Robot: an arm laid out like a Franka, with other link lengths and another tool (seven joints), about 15 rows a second.
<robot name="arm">
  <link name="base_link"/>
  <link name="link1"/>
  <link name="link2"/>
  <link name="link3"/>
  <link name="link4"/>
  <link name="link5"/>
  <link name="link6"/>
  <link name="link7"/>
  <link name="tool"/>
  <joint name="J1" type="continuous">
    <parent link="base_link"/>
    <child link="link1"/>
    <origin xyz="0 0 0.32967"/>
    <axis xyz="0 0 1"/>
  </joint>
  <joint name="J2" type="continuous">
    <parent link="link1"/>
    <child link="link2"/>
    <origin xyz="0 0 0" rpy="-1.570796 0 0"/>
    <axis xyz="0 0 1"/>
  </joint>
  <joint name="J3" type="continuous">
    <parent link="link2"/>
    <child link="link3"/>
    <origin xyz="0 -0.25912 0" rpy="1.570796 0 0"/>
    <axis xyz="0 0 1"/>
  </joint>
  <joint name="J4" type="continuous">
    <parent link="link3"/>
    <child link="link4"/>
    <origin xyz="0.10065 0 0" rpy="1.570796 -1.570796 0"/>
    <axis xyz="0 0 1"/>
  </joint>
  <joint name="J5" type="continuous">
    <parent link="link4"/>
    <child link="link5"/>
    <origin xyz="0.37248 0.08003 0" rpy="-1.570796 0 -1.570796"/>
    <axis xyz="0 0 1"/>
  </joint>
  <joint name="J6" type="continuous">
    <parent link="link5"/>
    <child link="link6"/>
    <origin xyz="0 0 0" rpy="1.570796 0 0"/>
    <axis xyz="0 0 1"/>
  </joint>
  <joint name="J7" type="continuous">
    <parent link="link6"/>
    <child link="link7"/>
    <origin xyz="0.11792 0 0" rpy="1.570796 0 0"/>
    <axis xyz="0 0 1"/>
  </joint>
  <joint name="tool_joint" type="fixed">
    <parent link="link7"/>
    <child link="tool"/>
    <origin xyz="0.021 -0.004 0.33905" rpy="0.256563 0 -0.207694"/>
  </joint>
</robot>
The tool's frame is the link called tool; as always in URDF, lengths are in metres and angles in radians. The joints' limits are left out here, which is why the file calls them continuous.
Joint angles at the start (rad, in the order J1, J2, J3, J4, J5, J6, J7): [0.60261 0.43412 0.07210 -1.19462 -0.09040 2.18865 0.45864]
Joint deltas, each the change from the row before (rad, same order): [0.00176 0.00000 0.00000 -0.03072 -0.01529 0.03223 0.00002]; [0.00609 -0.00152 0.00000 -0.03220 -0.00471 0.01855 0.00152]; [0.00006 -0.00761 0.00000 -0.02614 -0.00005 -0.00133 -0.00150]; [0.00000 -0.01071 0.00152 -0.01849 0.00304 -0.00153 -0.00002]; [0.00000 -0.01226 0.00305 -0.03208 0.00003 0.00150 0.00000]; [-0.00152 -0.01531 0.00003 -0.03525 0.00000 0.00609 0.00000]
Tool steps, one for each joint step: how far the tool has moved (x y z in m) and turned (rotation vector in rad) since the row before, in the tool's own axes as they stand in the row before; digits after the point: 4 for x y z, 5 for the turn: [-0.0041 0.0030 0.0098 -0.00886 0.00068 -0.01356]; [-0.0102 -0.0012 0.0121 -0.00146 -0.01345 -0.00601]; [-0.0104 0.0028 0.0064 -0.00400 -0.01965 0.00139]; [-0.0055 -0.0008 0.0012 0.00130 -0.00950 0.00216]; [-0.0109 0.0002 0.0059 -0.00135 -0.01861 0.00052]; [-0.0092 0.0031 0.0040 -0.00355 -0.01329 0.00217]
